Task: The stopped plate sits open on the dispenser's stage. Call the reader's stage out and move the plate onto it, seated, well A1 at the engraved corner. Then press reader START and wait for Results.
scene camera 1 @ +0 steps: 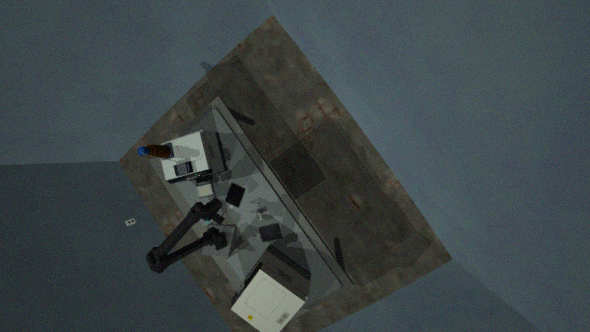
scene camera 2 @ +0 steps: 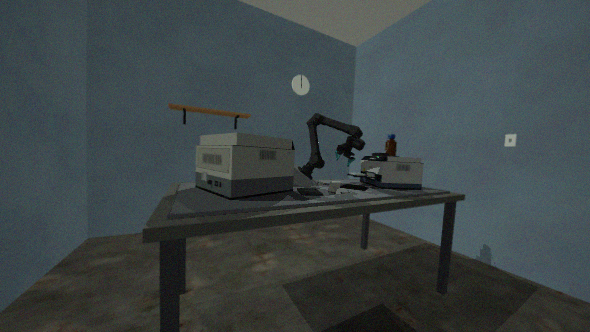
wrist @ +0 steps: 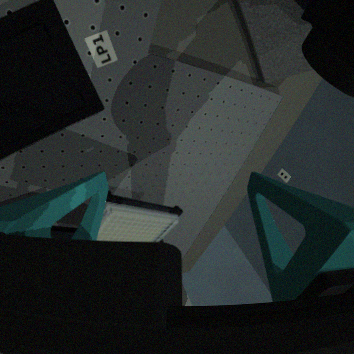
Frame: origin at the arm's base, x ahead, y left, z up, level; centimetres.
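Seen in the pictures: gripper, fingertip midpoint: (scene camera 2: 342, 163) (wrist: 177, 179); arm's base at its link origin: (scene camera 1: 220, 241) (scene camera 2: 304, 173).
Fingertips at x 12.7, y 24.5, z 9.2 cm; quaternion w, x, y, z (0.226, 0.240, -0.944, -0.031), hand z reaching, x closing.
Offsets run from my fingertips to a thing's top centre. "pt": to the spot under its first point.
The plate {dx -5.7, dy +16.7, dz -7.3 cm} (scene camera 1: 205, 190) (wrist: 135, 223) is pale, with a grid of wells, and sits on the dark stage at the dispenser's side; the left finger and the gripper body hide part of it in the wrist view. The dispenser (scene camera 1: 192, 142) (scene camera 2: 400, 172) is white and carries a brown bottle. The reader {dx +14.4, dy -69.5, dz +13.2 cm} (scene camera 1: 267, 300) (scene camera 2: 250, 155) is a large pale box at the other end of the table; no extended stage shows on it, and its START button and display cannot be made out. My gripper (scene camera 2: 344, 159) (wrist: 177, 179) is open and empty, raised above the table beside the plate.
Two dark pads {dx +11.6, dy +3.7, dz -14.5 cm} (scene camera 1: 235, 194) {pt dx +26.2, dy -34.0, dz -15.2 cm} (scene camera 1: 270, 232) lie between the machines; one shows near the LP1 label {pt dx +3.8, dy -3.5, dz -16.2 cm} (wrist: 101, 48). A small pale stand (scene camera 1: 262, 211) (scene camera 2: 332, 187) is near them. A grey wedge shape stands close to the arm's base. The bottle {pt dx -6.6, dy +49.9, dz +16.8 cm} (scene camera 1: 159, 151) (scene camera 2: 390, 146) rises above the dispenser.
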